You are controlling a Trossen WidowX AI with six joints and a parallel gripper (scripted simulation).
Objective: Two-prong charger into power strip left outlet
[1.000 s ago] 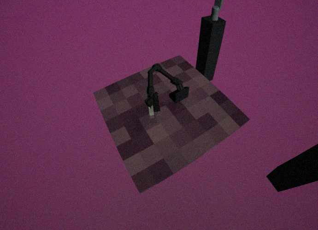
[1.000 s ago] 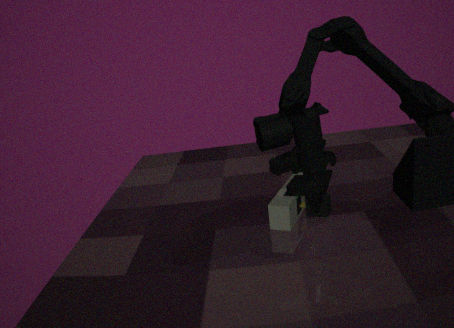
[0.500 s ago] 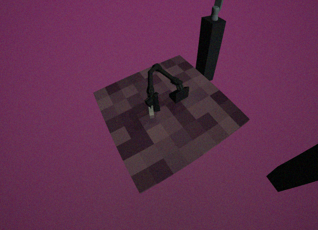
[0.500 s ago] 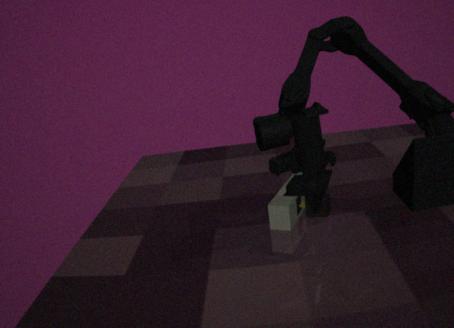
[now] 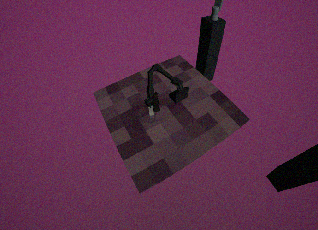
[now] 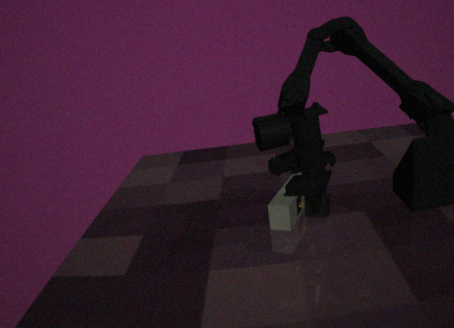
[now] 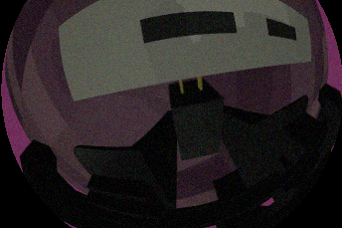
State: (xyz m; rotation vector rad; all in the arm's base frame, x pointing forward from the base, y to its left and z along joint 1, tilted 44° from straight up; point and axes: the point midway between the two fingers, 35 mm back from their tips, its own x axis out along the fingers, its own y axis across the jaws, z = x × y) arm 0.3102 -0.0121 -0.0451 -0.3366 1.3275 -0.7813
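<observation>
Now: gripper tip 1 cm below the charger and 1 cm short of it.
</observation>
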